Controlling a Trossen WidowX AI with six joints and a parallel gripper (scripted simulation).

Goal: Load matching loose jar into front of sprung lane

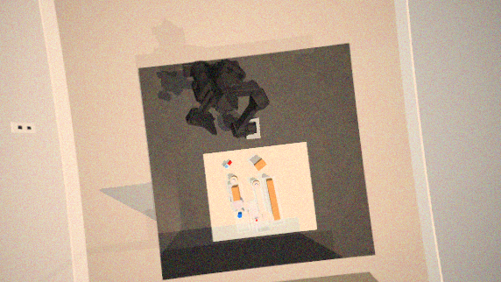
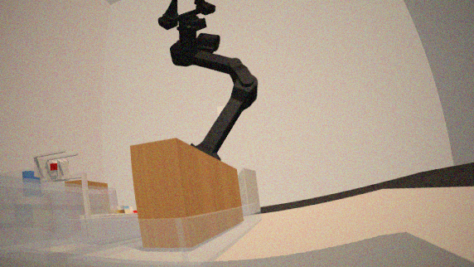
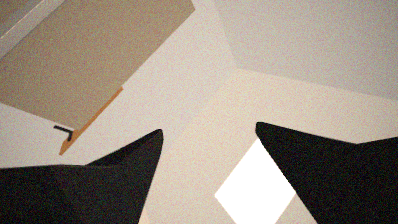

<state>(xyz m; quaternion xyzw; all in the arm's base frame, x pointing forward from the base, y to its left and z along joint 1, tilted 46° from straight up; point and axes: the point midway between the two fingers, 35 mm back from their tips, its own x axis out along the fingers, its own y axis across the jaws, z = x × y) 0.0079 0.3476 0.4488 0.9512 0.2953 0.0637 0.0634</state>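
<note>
Right now my gripper tip is 61 cm above the grey cylinder, 41 cm short of it and 5 cm to the left of it.
</note>
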